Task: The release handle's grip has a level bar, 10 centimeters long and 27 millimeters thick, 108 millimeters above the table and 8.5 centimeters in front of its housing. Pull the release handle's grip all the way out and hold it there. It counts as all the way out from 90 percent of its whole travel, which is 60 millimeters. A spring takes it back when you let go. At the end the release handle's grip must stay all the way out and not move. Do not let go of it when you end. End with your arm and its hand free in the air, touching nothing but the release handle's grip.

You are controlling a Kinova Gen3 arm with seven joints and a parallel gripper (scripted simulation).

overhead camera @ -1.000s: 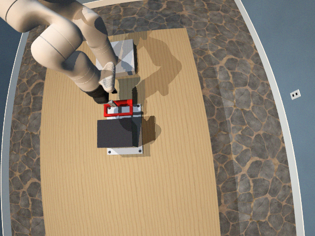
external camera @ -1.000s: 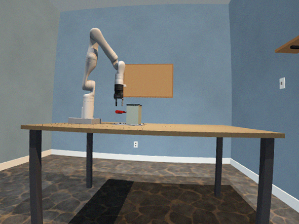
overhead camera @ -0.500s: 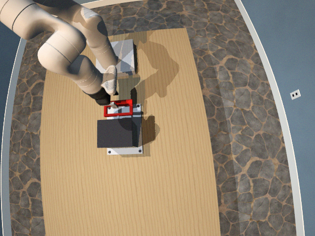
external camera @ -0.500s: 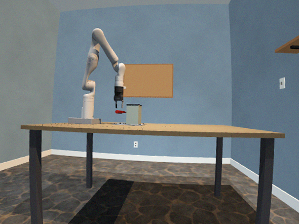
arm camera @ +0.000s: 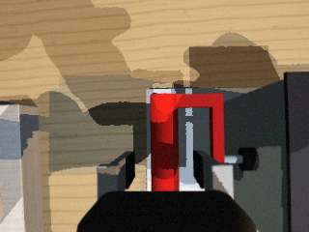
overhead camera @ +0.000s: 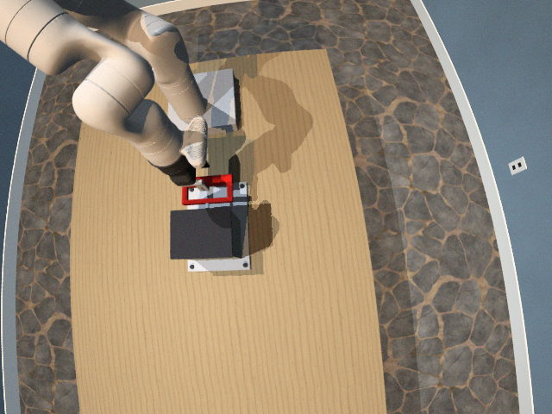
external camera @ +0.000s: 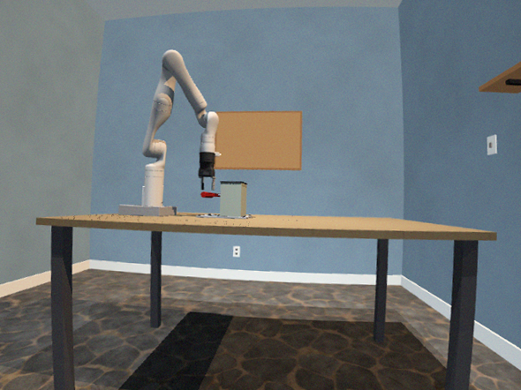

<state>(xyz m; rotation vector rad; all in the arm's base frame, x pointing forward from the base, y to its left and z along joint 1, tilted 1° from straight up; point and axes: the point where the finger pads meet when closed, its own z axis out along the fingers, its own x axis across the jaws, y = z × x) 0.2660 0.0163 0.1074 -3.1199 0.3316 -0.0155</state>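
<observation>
Now: the base plate 90 mm ahead of my hand, 20 mm to the right of it and 140 mm below it.
</observation>
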